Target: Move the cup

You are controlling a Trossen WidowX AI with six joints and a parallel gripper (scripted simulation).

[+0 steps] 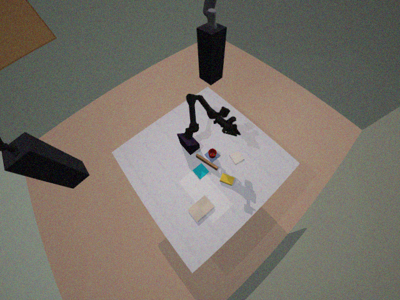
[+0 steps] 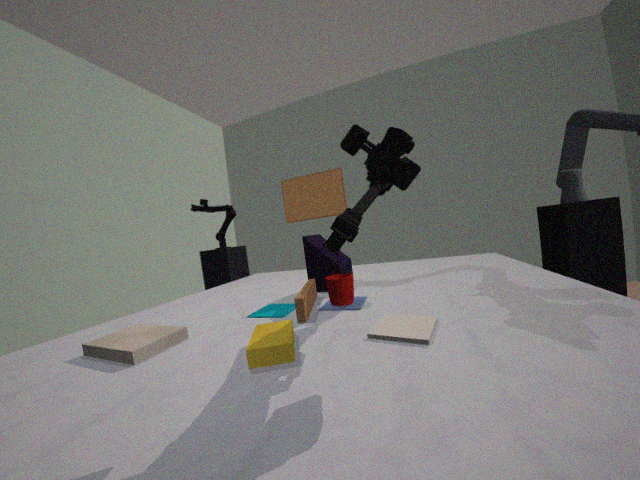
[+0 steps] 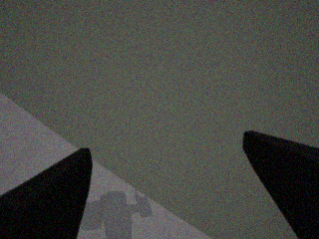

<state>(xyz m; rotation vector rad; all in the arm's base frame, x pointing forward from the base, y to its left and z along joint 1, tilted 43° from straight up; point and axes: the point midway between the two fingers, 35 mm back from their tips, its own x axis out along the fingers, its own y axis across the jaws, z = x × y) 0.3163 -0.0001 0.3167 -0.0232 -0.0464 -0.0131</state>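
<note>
My gripper tip is now 120 mm past the red cup, 140 mm to the left of it and 310 mm above it. The rest, counted from my gripper tip: brown block: 100 mm behind, 230 mm to the right, 330 mm below; blue pad: 120 mm behind, 140 mm to the right, 350 mm below; cream tile: 60 mm ahead, 10 mm to the left, 340 mm below.
</note>
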